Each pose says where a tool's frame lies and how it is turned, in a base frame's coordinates. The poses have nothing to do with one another.
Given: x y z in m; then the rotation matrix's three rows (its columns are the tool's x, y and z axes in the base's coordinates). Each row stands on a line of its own.
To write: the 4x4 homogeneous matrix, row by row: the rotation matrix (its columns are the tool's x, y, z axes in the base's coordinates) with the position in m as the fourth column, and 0 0 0 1 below. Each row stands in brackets. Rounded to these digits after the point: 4 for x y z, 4 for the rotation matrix.
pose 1, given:
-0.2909 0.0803 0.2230
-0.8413 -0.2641 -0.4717
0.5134 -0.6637 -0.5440
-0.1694 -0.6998 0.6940
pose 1, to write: [[-0.8413 -0.2641 -0.4717 -0.2909], [0.5134 -0.6637 -0.5440 0.0803], [-0.1694 -0.6998 0.6940 0.2230], [0 0 0 1]]
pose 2, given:
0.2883 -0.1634 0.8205
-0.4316 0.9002 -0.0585
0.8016 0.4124 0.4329
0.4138 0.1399 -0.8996
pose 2, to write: [[-0.4316 0.9002 -0.0585 0.2883], [0.8016 0.4124 0.4329 -0.1634], [0.4138 0.1399 -0.8996 0.8205], [0 0 0 1]]
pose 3, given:
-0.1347 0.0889 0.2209
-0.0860 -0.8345 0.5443
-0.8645 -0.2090 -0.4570
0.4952 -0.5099 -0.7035
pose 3, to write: [[-0.0860 -0.8345 0.5443 -0.1347], [-0.8645 -0.2090 -0.4570 0.0889], [0.4952 -0.5099 -0.7035 0.2209], [0 0 0 1]]
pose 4, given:
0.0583 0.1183 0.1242
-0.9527 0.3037 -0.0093
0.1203 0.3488 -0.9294
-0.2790 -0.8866 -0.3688
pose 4, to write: [[-0.9527 0.3037 -0.0093 0.0583], [0.1203 0.3488 -0.9294 0.1183], [-0.2790 -0.8866 -0.3688 0.1242], [0 0 0 1]]
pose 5, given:
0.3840 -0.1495 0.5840
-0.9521 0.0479 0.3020
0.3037 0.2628 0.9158
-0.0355 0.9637 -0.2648
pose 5, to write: [[-0.9521 0.0479 0.3020 0.3840], [0.3037 0.2628 0.9158 -0.1495], [-0.0355 0.9637 -0.2648 0.5840], [0 0 0 1]]
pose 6, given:
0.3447 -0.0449 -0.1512
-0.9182 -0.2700 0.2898
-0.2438 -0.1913 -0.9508
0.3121 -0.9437 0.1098
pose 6, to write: [[-0.9182 -0.2700 0.2898 0.3447], [-0.2438 -0.1913 -0.9508 -0.0449], [0.3121 -0.9437 0.1098 -0.1512], [0 0 0 1]]
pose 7, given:
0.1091 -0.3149 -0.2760
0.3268 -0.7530 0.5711
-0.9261 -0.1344 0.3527
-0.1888 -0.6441 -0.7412
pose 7, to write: [[0.3268 -0.7530 0.5711 0.1091], [-0.9261 -0.1344 0.3527 -0.3149], [-0.1888 -0.6441 -0.7412 -0.2760], [0 0 0 1]]
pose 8, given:
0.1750 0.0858 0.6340
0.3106 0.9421 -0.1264
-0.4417 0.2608 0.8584
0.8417 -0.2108 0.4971
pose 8, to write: [[0.3106 0.9421 -0.1264 0.1750], [-0.4417 0.2608 0.8584 0.0858], [0.8417 -0.2108 0.4971 0.6340], [0 0 0 1]]
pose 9, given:
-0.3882 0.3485 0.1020
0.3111 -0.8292 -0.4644
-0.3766 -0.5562 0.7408
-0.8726 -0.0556 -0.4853
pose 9, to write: [[0.3111 -0.8292 -0.4644 -0.3882], [-0.3766 -0.5562 0.7408 0.3485], [-0.8726 -0.0556 -0.4853 0.1020], [0 0 0 1]]
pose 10, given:
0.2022 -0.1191 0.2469
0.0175 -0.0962 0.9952
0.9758 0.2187 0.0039
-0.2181 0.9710 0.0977
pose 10, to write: [[0.0175 -0.0962 0.9952 0.2022], [0.9758 0.2187 0.0039 -0.1191], [-0.2181 0.9710 0.0977 0.2469], [0 0 0 1]]
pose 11, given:
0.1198 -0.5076 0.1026
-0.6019 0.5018 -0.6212
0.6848 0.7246 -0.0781
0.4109 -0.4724 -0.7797
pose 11, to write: [[-0.6019 0.5018 -0.6212 0.1198], [0.6848 0.7246 -0.0781 -0.5076], [0.4109 -0.4724 -0.7797 0.1026], [0 0 0 1]]
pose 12, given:
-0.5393 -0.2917 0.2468
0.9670 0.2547 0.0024
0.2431 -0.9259 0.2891
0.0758 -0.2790 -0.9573
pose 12, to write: [[0.9670 0.2547 0.0024 -0.5393], [0.2431 -0.9259 0.2891 -0.2917], [0.0758 -0.2790 -0.9573 0.2468], [0 0 0 1]]
